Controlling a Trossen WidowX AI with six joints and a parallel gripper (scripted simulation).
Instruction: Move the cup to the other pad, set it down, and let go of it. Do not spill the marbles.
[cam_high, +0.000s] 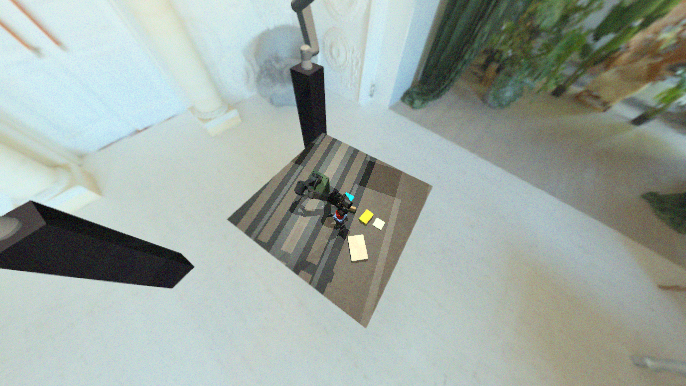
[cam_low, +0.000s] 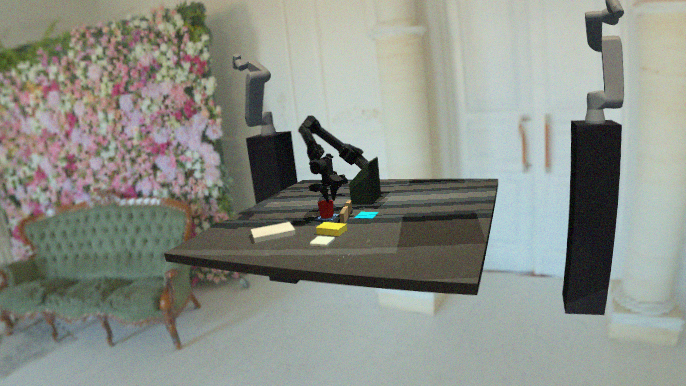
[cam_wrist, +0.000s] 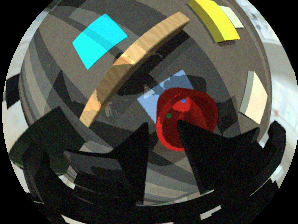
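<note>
Now: the red cup 3 cm below my gripper tip, 3 cm ahead of it and 2 cm to the right of it. Round my gripper tip: pale blue pad (8 cm below, 2 cm to the right, 2 cm ahead); then cyan pad (17 cm to the left, 8 cm below, 2 cm behind); then wooden bar (8 cm to the left, 6 cm below).
</note>
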